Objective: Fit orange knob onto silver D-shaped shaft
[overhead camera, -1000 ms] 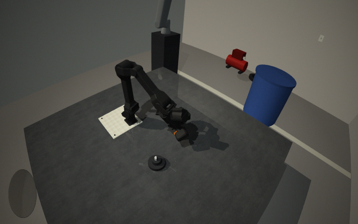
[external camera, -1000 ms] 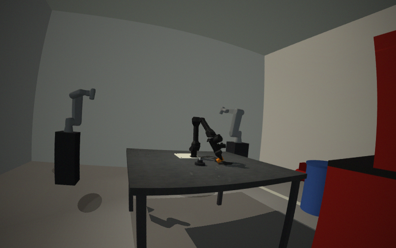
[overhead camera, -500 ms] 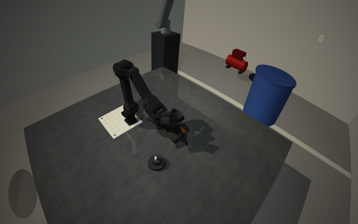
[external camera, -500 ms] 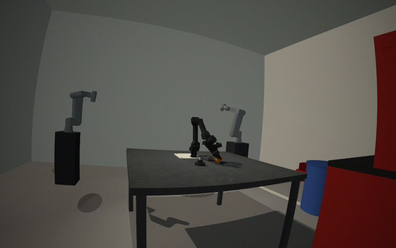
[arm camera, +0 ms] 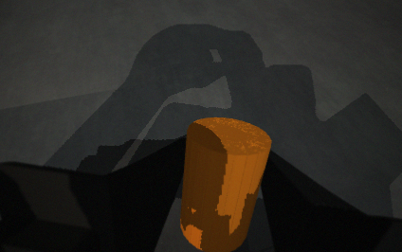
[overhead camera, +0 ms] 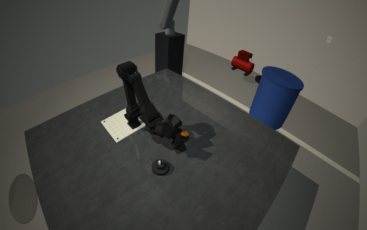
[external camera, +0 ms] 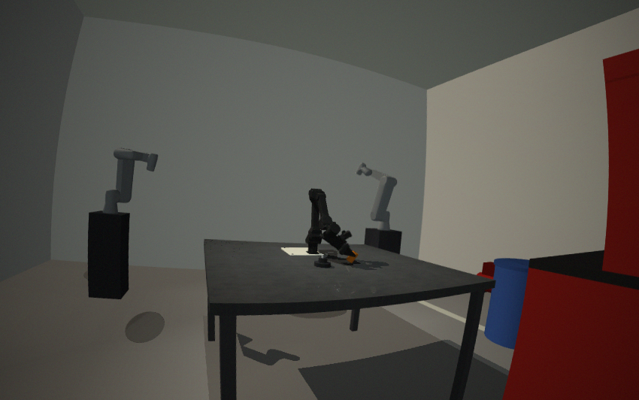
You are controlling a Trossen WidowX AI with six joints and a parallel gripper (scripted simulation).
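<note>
Right now the orange knob is 10 mm to the right of my gripper tip. Round my gripper tip: round black pedestal: 220 mm to the right, 50 mm ahead, 10 mm below.
</note>
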